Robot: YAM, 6 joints.
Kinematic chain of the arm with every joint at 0, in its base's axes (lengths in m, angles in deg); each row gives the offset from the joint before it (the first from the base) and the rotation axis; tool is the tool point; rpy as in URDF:
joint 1: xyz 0 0 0.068 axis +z
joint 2: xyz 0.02 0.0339 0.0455 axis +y
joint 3: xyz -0.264 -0.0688 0 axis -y
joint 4: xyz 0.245 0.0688 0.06 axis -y
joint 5: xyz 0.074 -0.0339 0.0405 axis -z
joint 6: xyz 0.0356 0 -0.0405 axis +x
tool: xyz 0 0 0 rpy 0 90 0
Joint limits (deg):
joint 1: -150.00..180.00
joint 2: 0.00..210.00
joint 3: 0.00..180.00
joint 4: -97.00..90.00
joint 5: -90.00..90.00
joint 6: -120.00..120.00
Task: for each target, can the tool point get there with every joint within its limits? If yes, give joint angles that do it. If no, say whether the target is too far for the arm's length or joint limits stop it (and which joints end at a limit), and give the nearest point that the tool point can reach.
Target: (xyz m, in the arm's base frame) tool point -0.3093 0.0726 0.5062
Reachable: yes | joints -8.53 25.20 139.11 -58.88 -46.82 -57.57
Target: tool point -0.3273 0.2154 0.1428
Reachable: yes | joints 150.79 120.10 82.03 -46.83 52.50 16.74
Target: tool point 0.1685 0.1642 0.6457
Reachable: yes | joints 45.67 93.88 148.27 -35.86 9.29 -76.96
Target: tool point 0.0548 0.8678 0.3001
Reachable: no: too far | nearest point 0.0398 0.6300 0.2478 | short by 0.244 m
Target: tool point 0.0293 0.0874 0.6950
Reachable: yes | joints 91.42 85.76 156.20 -22.50 62.25 -50.90
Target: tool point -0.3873 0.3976 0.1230
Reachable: yes | joints 135.12 142.92 109.63 -3.74 13.70 -67.69
